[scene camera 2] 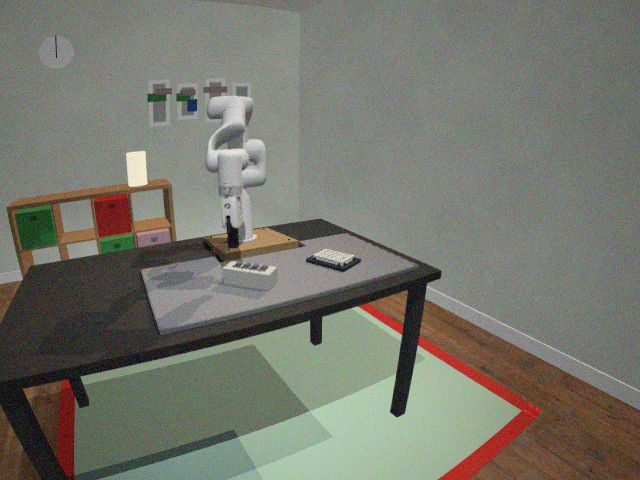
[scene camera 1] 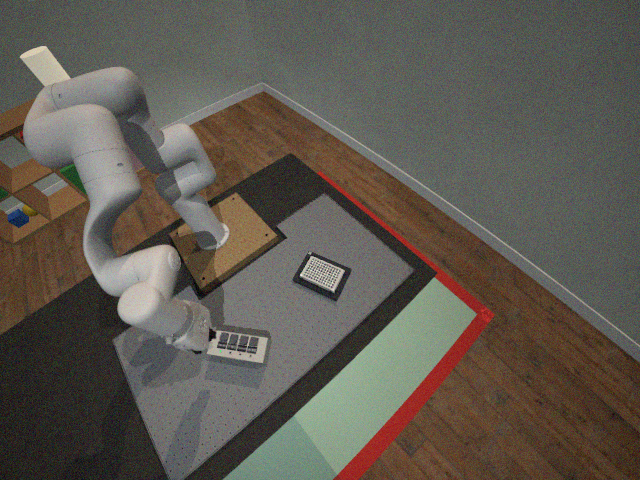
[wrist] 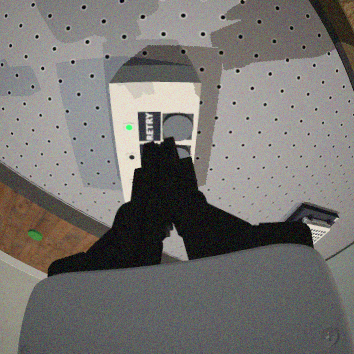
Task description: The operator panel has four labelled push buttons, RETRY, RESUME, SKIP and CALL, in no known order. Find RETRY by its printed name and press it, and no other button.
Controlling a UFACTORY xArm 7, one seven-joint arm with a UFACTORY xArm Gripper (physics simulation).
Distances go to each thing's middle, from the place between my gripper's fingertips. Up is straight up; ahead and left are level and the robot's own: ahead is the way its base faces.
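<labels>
Operator panel point(scene camera 1: 258, 354) seen: 8 cm below my hand, 5 cm ahead of it, 3 cm to the left of it. White perforated plate point(scene camera 1: 323, 274): 9 cm below my hand, 5 cm ahead of it, 37 cm to the left of it. Of the things named here, going by their middles, operator panel nearest to my hand.
</labels>
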